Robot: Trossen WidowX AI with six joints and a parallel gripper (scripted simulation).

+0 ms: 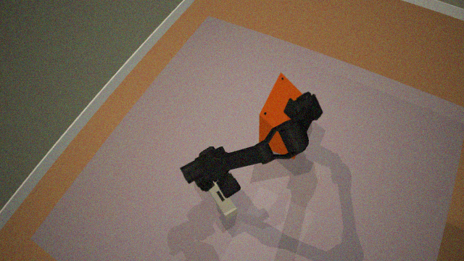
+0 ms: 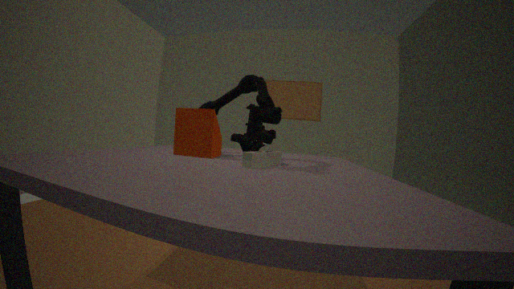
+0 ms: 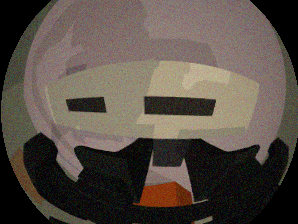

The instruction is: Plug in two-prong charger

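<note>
My gripper tip is now 1 cm short of the dark two-prong charger, 1 cm to the left of it and 1 cm below it.
</note>
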